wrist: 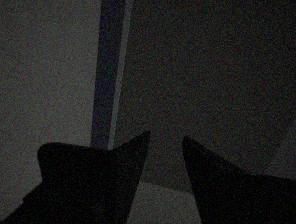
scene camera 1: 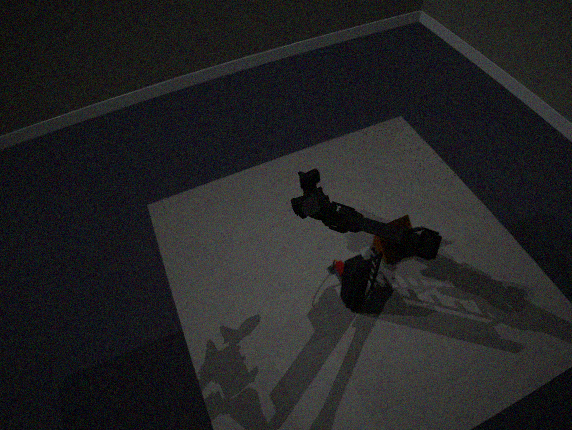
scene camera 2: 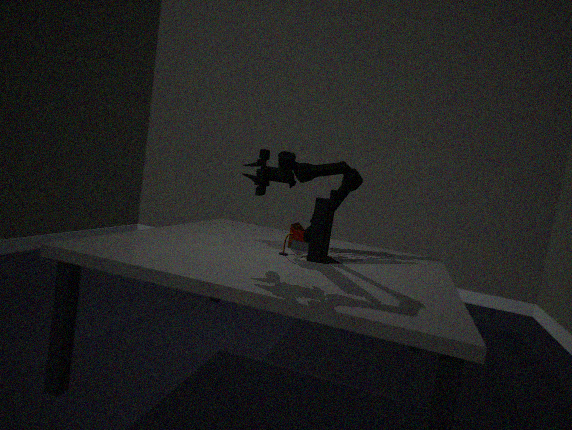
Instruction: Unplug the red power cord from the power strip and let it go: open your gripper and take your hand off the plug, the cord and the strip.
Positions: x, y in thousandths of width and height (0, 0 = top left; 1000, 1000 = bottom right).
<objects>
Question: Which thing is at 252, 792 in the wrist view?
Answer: The gripper.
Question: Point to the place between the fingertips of the gripper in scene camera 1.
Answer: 524, 408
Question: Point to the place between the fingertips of the gripper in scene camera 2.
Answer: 424, 394
</objects>
